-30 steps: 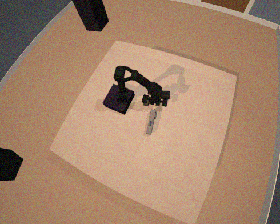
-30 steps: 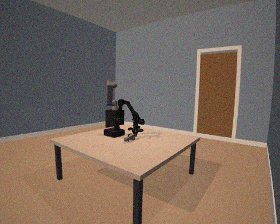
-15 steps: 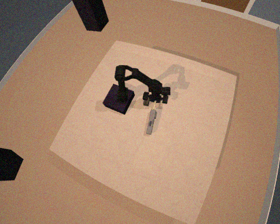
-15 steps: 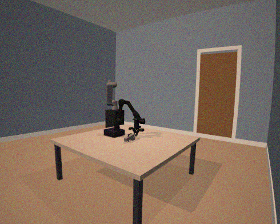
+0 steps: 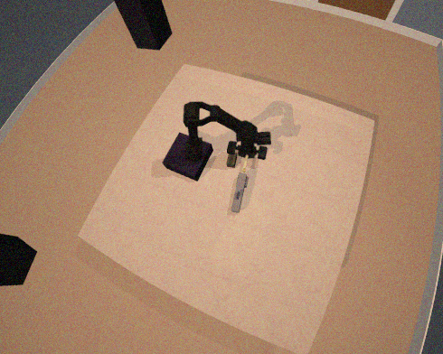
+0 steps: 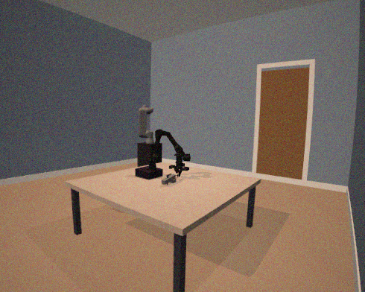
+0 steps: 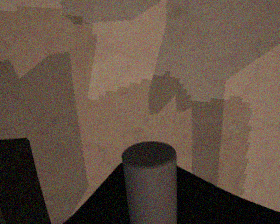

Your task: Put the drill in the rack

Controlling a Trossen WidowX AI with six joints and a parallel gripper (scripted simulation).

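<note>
The drill is 10 mm ahead of my gripper tip, 40 mm to the right of it and 30 mm above it. The rest, counted from my gripper tip: dark block: 70 mm behind, 30 mm to the right.
</note>
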